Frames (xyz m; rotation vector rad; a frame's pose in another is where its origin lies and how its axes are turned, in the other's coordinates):
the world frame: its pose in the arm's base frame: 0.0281 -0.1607 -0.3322 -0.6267 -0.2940 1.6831
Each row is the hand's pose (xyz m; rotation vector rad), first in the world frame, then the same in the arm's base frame.
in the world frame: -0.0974 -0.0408 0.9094 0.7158 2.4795 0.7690
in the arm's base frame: -0.4319 -0.1119 0.4578 -1.7327 2.3036 0.3578
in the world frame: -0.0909 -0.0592 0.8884 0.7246 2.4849 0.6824
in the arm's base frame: -0.4057 -0.1048 0.4486 -1.7040 2.2586 0.3120
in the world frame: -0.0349 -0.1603 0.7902 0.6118 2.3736 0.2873
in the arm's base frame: -0.2733 -0.0435 0.4072 -1.6521 1.8979 0.2434
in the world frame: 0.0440 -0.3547 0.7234 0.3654 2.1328 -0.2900
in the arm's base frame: -0.0834 0.0644 0.4346 -1.5634 1.3179 0.1140
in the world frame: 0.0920 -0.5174 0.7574 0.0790 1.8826 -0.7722
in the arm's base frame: 0.0276 0.1506 0.5355 -1.4797 0.7951 -0.0554
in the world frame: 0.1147 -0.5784 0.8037 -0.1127 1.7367 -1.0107
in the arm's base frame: 0.0502 0.1924 0.5997 -1.4437 0.5073 -0.1637
